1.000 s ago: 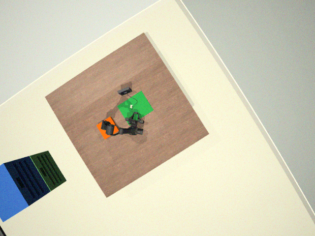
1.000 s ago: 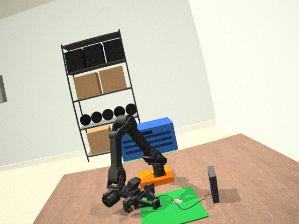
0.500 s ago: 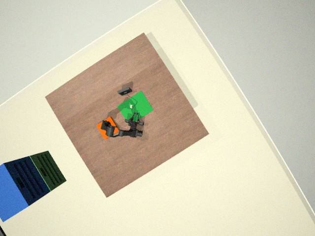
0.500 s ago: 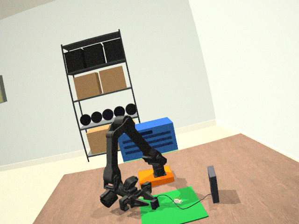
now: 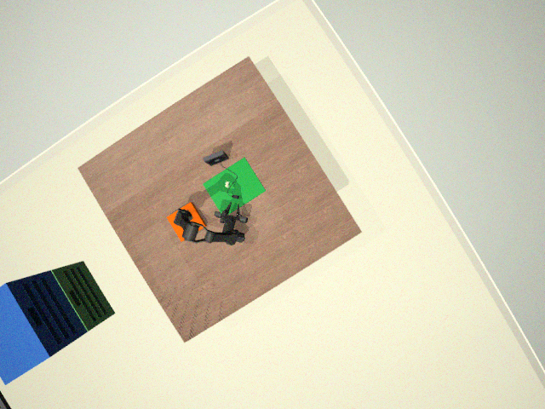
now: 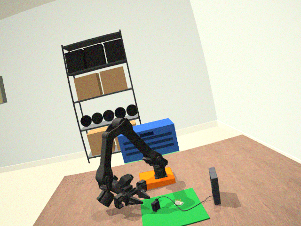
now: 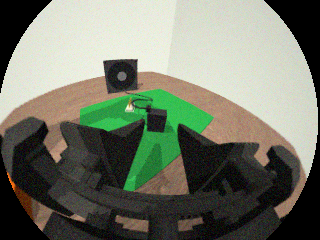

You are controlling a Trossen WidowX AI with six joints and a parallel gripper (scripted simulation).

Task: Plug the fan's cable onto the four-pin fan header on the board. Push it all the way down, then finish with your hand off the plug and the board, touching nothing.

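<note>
Now: the fan plug 20 mm ahead of my gripper tip, 30 mm to the left of it and 30 mm below it. From my gripper tip the other things lie so: green board 40 mm ahead, 90 mm to the left, 60 mm below; fan header 20 mm ahead, 130 mm to the left, 50 mm below; dark fan 60 mm ahead, 270 mm to the left, 10 mm above.
</note>
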